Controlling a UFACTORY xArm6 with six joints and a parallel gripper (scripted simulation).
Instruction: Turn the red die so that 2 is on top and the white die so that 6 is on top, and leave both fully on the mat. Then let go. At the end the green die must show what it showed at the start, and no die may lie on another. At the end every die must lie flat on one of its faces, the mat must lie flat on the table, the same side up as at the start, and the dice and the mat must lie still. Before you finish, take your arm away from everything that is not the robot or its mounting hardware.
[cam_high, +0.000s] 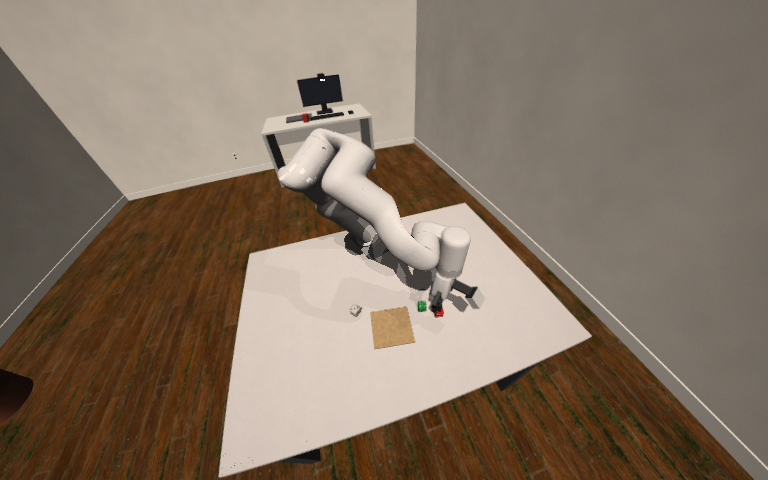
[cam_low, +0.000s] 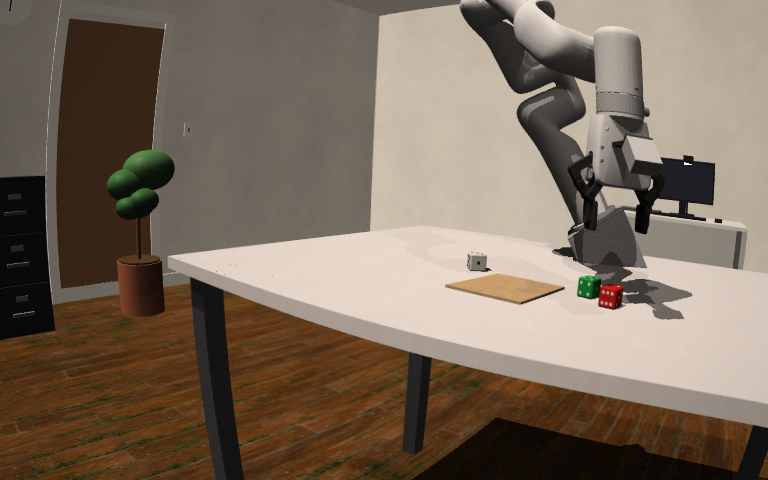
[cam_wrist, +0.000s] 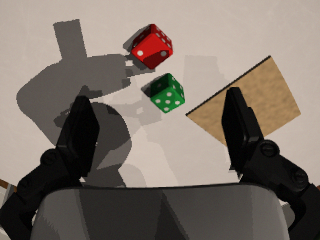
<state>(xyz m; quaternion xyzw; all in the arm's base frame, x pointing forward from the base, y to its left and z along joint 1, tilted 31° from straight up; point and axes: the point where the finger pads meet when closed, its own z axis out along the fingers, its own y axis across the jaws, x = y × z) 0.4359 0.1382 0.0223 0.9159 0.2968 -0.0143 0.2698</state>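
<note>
The red die lies 10 cm below my hand and 1 cm behind it. Also, from my hand: green die: 10 cm below, 5 cm behind, 4 cm to the right; then white die: 28 cm to the right, 14 cm behind, 10 cm below; then tan mat: 18 cm to the right, 12 cm below, 3 cm behind.
</note>
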